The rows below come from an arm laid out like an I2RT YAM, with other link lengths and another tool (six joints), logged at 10 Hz.
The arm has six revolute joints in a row. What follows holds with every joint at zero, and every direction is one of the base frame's.
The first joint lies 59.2 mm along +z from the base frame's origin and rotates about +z.
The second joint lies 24 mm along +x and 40.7 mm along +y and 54.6 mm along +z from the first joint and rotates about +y.
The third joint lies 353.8 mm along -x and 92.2 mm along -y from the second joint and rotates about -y.
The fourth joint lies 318.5 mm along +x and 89.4 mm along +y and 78 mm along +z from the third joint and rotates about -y.
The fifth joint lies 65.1 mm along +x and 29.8 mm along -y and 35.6 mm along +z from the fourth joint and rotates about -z.
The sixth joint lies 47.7 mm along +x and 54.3 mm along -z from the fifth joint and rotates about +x.
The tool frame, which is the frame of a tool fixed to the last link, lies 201 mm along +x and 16 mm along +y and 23 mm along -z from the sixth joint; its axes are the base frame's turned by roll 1.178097, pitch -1.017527 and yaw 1.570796 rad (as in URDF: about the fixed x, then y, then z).
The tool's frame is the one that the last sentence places.
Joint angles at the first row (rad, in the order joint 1, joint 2, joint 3, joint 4, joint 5, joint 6):
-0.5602 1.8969 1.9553 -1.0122 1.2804 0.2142
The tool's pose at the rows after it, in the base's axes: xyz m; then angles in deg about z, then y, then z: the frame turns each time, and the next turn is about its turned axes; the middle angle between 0 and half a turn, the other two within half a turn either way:
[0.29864 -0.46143 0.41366 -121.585 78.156 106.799]
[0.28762 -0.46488 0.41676 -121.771 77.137 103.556]
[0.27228 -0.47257 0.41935 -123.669 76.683 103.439]
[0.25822 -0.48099 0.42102 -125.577 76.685 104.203]
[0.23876 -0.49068 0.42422 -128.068 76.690 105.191]
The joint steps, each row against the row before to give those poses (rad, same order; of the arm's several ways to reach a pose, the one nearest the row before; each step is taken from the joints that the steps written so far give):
-0.0027 -0.0031 0.0003 0.0049 0.0805 -0.0057
-0.0152 0.0000 0.0001 -0.0019 0.0153 -0.0542
-0.0290 -0.0015 -0.0001 0.0015 0.0091 -0.0049
-0.0305 -0.0027 0.0000 0.0107 -0.0004 -0.0004
-0.0397 -0.0053 0.0008 0.0103 -0.0003 0.0003

